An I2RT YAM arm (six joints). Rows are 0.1 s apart.
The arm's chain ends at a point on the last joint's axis. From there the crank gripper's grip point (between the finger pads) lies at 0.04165 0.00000 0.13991 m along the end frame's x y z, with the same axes.
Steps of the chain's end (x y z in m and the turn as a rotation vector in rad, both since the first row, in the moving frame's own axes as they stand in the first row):
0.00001, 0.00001, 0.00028, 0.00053, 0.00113, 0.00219
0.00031, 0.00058, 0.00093, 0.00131, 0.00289, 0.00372
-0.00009, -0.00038, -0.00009, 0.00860, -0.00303, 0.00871
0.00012, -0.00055, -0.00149, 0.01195, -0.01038, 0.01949
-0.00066, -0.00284, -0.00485, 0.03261, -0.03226, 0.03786
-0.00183, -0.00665, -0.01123, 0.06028, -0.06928, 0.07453
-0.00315, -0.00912, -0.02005, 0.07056, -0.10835, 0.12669
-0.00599, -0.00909, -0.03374, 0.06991, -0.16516, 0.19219
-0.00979, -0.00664, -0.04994, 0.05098, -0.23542, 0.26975
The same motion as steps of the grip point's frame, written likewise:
0.00017, 0.00003, 0.00023, 0.00053, 0.00113, 0.00219
0.00071, 0.00055, 0.00081, 0.00131, 0.00289, 0.00372
-0.00051, -0.00122, 0.00003, 0.00860, -0.00303, 0.00871
-0.00133, -0.00143, -0.00107, 0.01195, -0.01038, 0.01949
-0.00514, -0.00593, -0.00363, 0.03261, -0.03226, 0.03786
-0.01140, -0.01241, -0.00885, 0.06028, -0.06928, 0.07453
-0.01818, -0.01481, -0.01654, 0.07056, -0.10835, 0.12669
-0.02923, -0.01329, -0.02890, 0.06991, -0.16516, 0.19219
-0.04370, -0.00727, -0.04408, 0.05098, -0.23542, 0.26975

